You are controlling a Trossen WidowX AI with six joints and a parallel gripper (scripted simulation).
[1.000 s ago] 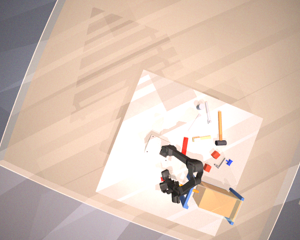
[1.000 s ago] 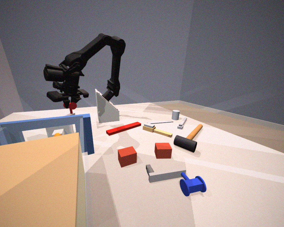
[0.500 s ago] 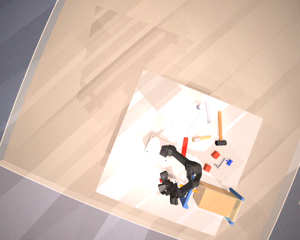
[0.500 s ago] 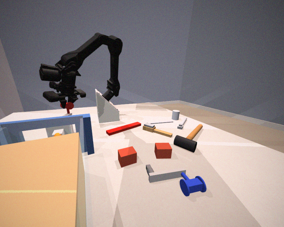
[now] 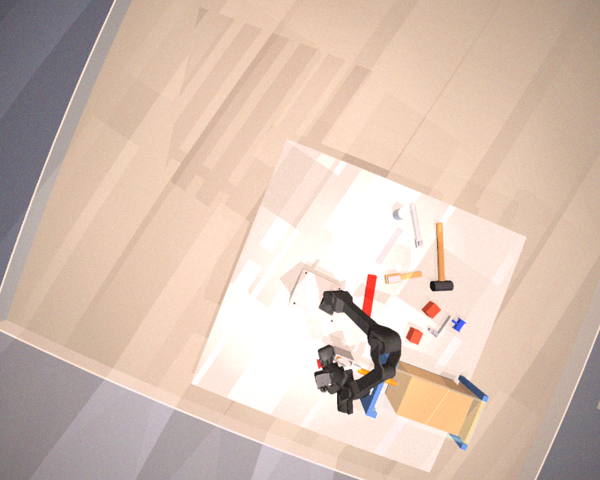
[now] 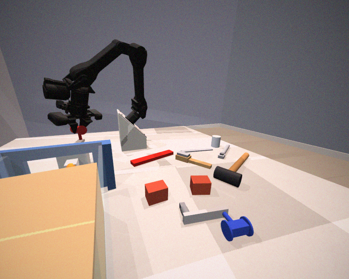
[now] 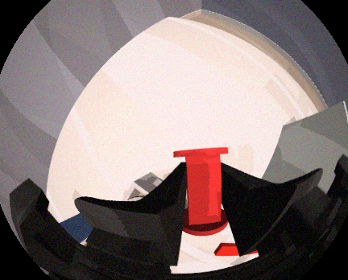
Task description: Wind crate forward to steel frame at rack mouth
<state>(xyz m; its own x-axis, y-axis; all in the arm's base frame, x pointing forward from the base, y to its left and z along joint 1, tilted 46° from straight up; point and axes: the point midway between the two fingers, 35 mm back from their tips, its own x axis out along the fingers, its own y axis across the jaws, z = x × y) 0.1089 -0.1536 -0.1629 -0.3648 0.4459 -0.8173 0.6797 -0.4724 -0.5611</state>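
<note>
The winch handle is 5 cm ahead of my gripper tip, 1 cm to the left of it and 3 cm below it. Also, from my gripper tip: red knob 1 cm ahead, 1 cm to the left; winch 10 cm ahead, 10 cm below; blue steel frame 27 cm ahead, 3 cm to the left, 3 cm below.
</note>
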